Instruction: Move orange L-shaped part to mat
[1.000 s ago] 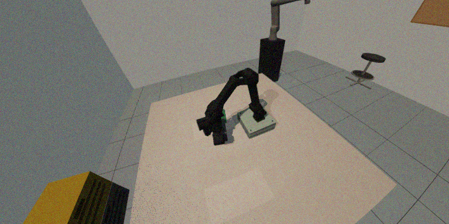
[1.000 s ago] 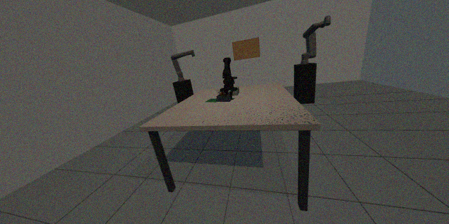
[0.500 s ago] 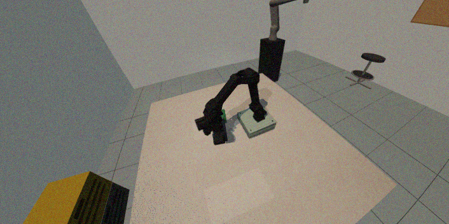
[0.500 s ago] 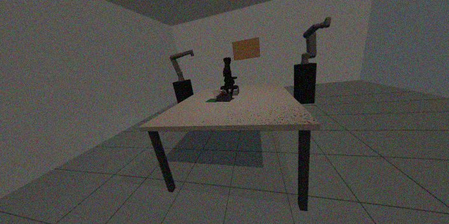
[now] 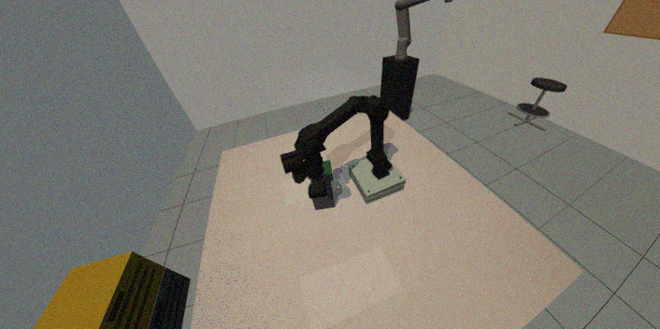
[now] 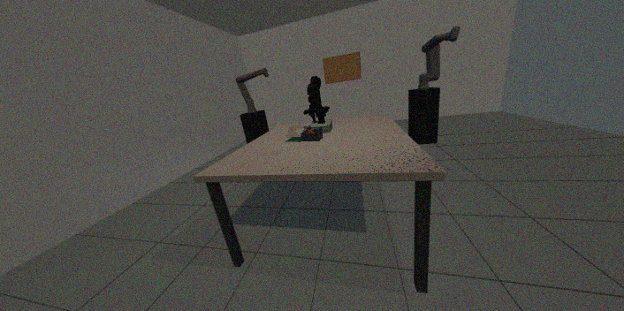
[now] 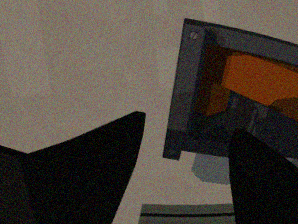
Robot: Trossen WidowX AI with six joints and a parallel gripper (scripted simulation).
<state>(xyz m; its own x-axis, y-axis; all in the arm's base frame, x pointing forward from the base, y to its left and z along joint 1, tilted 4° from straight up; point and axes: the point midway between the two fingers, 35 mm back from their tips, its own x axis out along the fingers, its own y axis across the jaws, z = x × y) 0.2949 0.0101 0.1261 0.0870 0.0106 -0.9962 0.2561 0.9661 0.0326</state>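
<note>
My gripper tip is 20 mm past the orange L-shaped part, 40 mm to the left of it and 100 mm above it. From my gripper tip the other things lie so: green mat (60 mm behind, 210 mm to the right, 160 mm below).
</note>
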